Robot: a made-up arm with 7 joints. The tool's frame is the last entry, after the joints.
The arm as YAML. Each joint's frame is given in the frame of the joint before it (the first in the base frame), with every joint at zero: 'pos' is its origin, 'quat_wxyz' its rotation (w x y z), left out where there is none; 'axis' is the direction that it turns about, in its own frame. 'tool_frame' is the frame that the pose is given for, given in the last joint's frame.
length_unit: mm
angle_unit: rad
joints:
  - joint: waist
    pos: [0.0, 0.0, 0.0]
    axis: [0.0, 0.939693, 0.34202]
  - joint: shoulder
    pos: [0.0, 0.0, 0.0]
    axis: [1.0, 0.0, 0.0]
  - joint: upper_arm
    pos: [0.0, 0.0, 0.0]
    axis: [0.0, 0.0, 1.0]
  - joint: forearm
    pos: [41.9, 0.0, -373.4]
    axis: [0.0, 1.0, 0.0]
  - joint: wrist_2
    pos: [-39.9, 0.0, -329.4]
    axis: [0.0, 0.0, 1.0]
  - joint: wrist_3
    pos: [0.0, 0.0, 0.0]
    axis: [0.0, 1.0, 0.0]
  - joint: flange
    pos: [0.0, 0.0, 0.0]
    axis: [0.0, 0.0, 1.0]
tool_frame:
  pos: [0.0, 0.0, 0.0]
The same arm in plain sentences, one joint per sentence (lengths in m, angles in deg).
The arm has seven revolute joints in a row. What follows holds with every joint at zero, and every direction is one of the base frame's. Joint 1 lies at the same point as the base frame's origin and rotates about the direction (0, 0.9397, 0.342). Joint 2 lies at the same point as joint 1 and rotates about +x. Joint 3 lies at the same point as joint 2 and rotates about +z. Joint 4 lies 0.0419 m along +x and 0.3734 m along -z from joint 3 and rotates about +y. Joint 5 lies 0.0399 m along -x and 0.3294 m along -z from joint 4 and rotates about +z. Joint 6 lies at the same point as joint 5 and rotates about +y. Joint 7 lies at the same point as joint 6 and rotates about +z. The tool frame, which is the frame that the pose is given for, lies at the same point as joint 7; its axes are parallel to the base frame's.
